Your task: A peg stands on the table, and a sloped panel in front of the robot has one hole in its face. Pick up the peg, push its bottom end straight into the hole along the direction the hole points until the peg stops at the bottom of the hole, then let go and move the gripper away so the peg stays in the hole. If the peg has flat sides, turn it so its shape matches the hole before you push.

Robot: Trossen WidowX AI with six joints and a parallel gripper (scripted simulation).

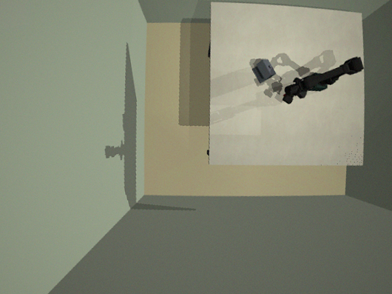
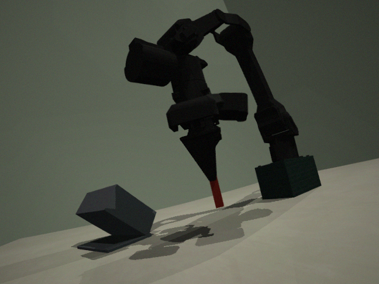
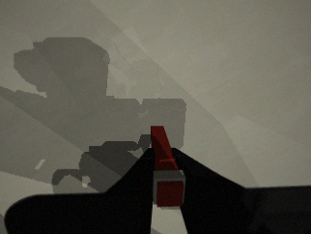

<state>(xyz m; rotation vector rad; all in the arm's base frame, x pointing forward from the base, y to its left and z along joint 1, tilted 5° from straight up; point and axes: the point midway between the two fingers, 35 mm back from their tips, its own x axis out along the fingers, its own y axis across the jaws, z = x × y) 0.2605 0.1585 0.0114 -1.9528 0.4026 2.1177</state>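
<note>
Now: gripper tip 180 mm short of the grey sloped panel block, 160 mm to the left of it and 20 mm above it. From my gripper tip the other things lie so: red peg: 20 mm above; then flat grey plate: 190 mm ahead, 150 mm to the right, 80 mm below.
</note>
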